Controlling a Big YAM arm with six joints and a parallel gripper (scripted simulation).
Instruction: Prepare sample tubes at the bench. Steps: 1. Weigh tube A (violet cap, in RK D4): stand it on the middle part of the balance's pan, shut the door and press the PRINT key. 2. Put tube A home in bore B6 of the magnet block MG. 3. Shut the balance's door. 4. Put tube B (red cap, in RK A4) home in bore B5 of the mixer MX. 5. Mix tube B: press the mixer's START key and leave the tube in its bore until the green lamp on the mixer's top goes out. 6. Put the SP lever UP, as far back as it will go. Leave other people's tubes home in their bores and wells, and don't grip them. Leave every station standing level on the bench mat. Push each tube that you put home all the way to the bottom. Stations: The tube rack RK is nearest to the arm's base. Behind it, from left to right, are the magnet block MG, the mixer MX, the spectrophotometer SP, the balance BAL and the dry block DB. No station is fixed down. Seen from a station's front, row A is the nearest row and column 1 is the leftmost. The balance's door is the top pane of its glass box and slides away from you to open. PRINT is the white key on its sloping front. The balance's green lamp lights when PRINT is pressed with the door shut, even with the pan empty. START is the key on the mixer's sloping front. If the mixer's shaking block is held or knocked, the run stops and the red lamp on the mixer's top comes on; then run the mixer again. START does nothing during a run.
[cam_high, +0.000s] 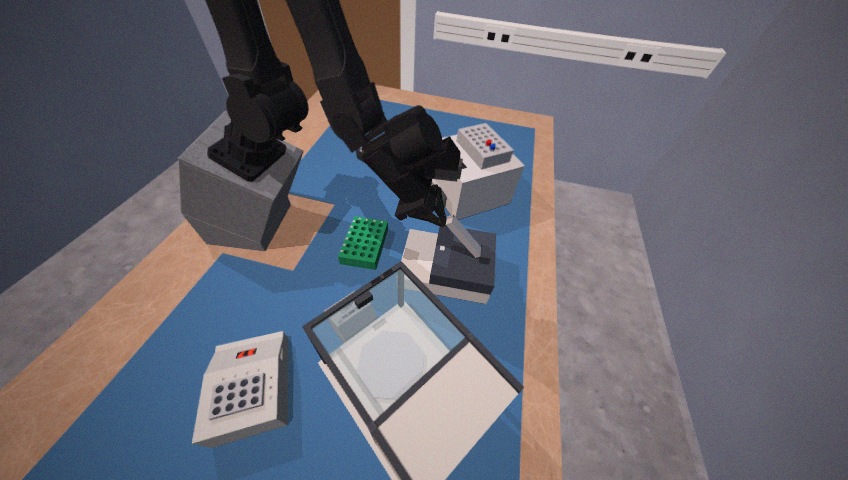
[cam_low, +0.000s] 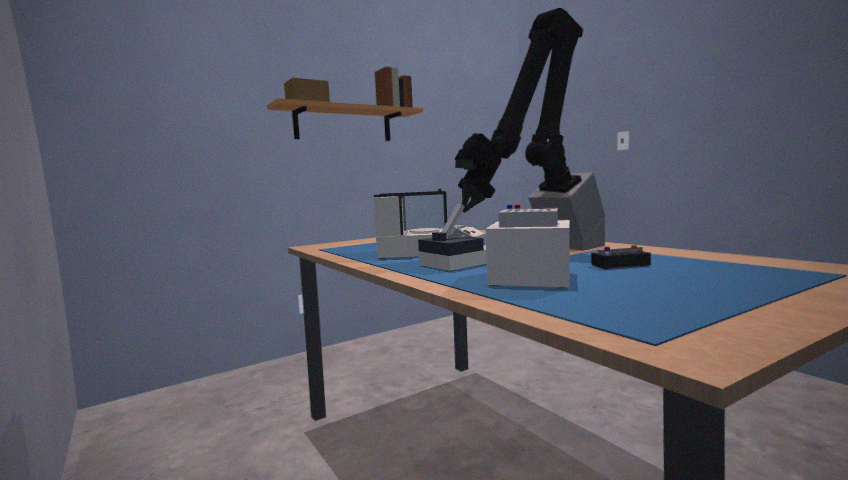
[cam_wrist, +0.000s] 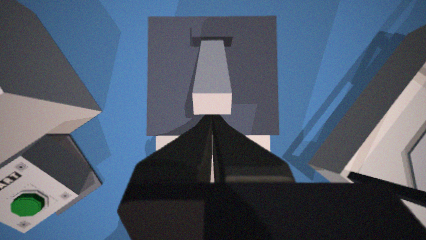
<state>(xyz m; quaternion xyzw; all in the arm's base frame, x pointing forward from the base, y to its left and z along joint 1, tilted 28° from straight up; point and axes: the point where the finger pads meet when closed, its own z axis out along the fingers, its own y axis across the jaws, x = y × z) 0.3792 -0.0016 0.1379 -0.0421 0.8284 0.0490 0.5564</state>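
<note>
My hand is 50 mm short of the SP lever, 10 mm to the right of it and 30 mm above it. From my hand the other things lie so: green rack RK 180 mm behind, 150 mm below; white print key 130 mm behind, 180 mm to the right, 90 mm below; green start key 100 mm behind, 180 mm to the left, 90 mm below.
</note>
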